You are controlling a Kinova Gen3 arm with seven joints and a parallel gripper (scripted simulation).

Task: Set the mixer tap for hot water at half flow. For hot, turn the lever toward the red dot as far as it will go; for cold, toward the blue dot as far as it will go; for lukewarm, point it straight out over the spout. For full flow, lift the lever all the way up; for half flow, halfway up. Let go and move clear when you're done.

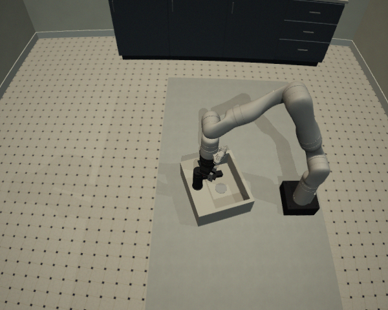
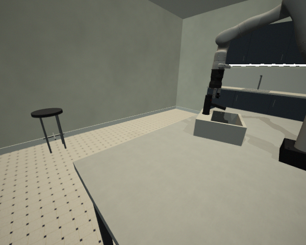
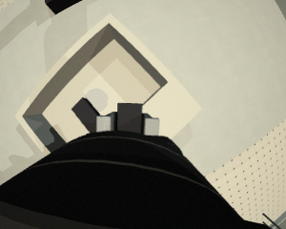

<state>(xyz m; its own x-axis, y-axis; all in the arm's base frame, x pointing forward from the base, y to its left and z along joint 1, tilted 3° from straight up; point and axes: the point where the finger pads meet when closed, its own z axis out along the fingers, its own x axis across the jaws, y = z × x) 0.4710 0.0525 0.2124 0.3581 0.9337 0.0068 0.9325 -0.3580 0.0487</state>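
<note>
Now: the lever 20 mm ahead of my hand and 10 mm to the right of it. The rest, counted from my hand: sink basin: 40 mm behind, 70 mm to the right, 230 mm below.
</note>
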